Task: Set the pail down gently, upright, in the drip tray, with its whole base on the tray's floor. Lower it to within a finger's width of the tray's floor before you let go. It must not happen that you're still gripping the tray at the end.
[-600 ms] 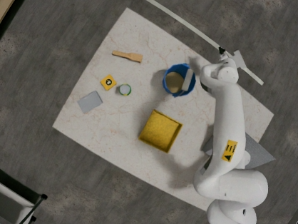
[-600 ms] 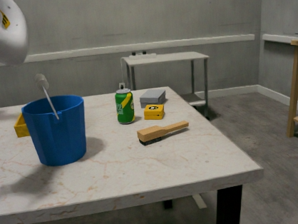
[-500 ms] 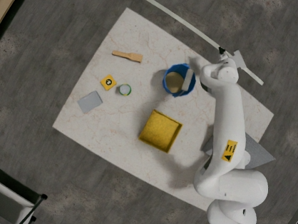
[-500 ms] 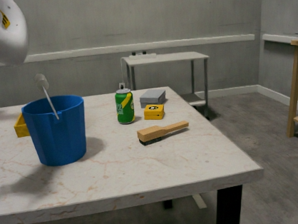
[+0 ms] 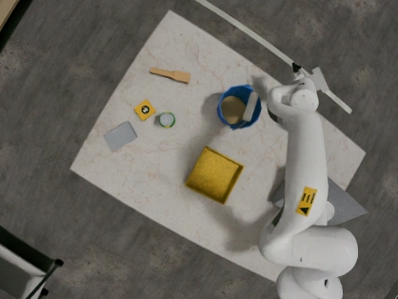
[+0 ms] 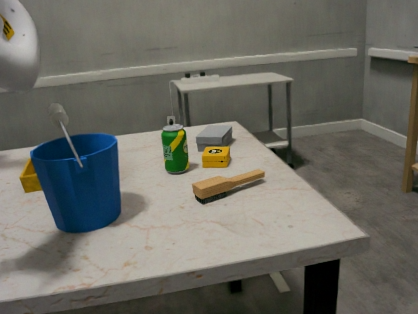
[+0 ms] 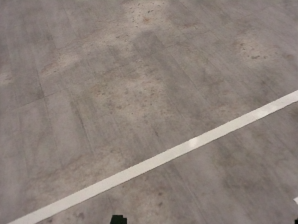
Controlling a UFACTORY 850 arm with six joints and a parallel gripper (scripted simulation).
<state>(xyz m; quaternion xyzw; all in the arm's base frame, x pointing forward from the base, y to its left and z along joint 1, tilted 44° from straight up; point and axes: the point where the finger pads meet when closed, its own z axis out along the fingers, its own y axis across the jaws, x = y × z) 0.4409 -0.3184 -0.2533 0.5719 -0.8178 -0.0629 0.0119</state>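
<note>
Now: the white grip 12 cm ahead of my hand, 26 cm to the left of it and 2 cm above it. Round my hand: blue pail 13 cm ahead, 26 cm to the left, 4 cm below; then yellow drip tray 2 cm ahead, 55 cm to the left, 16 cm below; then green can 34 cm ahead, 48 cm to the left, 12 cm below.
</note>
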